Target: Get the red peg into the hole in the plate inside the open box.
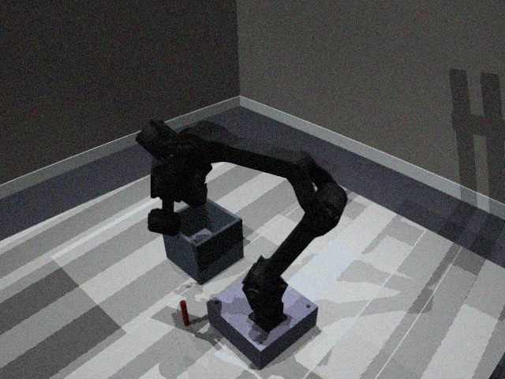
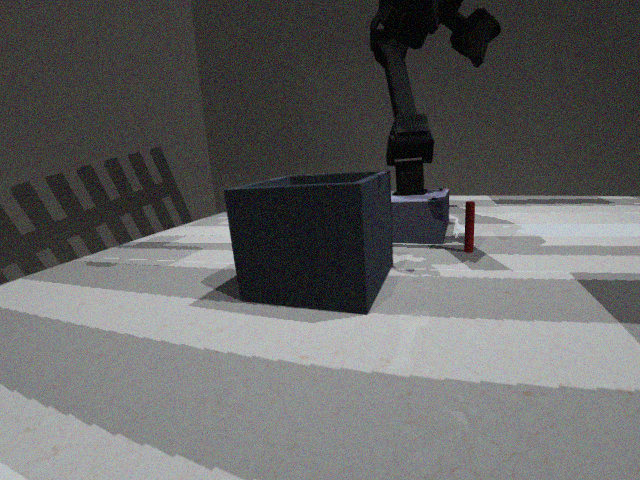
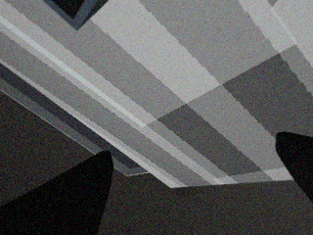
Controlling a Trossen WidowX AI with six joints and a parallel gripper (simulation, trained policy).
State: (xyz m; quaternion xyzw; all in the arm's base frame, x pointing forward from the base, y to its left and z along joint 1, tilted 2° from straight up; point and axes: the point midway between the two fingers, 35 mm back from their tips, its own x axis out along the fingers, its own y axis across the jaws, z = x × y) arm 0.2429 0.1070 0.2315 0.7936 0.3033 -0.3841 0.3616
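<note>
The red peg is 100 mm behind my gripper tip, 10 mm to the left of it and 240 mm below it. The rest, counted from my gripper tip: plate 70 mm ahead, 170 mm to the right, 240 mm below.
</note>
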